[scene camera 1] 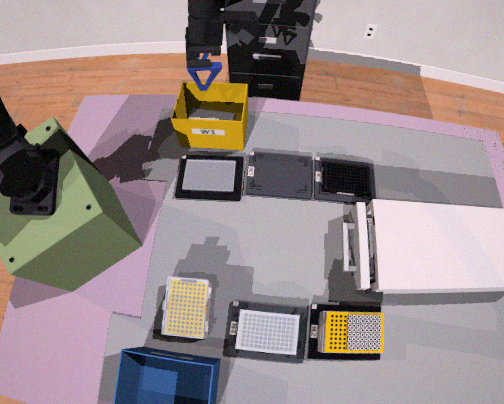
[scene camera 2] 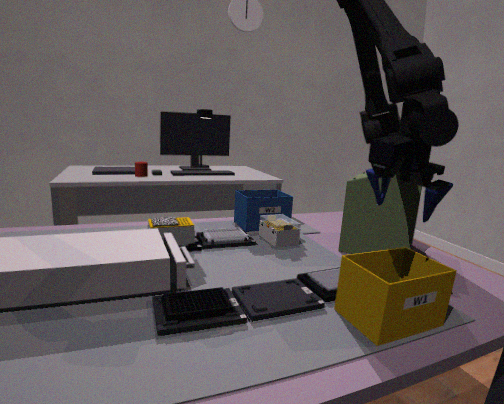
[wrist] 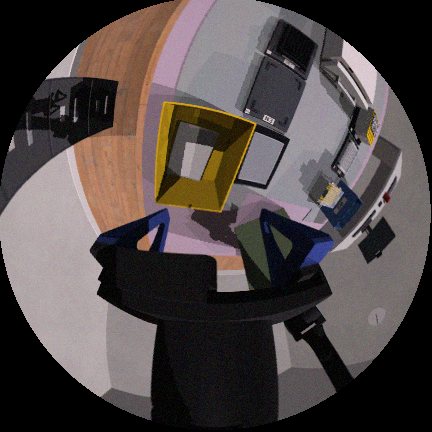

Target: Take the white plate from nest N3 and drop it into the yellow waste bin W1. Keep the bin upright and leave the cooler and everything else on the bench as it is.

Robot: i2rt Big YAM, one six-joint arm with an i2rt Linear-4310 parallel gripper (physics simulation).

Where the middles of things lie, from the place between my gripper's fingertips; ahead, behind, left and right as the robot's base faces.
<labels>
My gripper is now 1 cm short of the yellow waste bin W1 point(scene camera 2: 388, 295), 2 cm to the right of it and 16 cm above it. The rest, counted from my hand: blue bin W2 point(scene camera 2: 249, 204): 9 cm behind, 62 cm to the right, 16 cm below; white box unit point(scene camera 1: 397, 247): 54 cm ahead, 39 cm to the right, 17 cm below.
</labels>
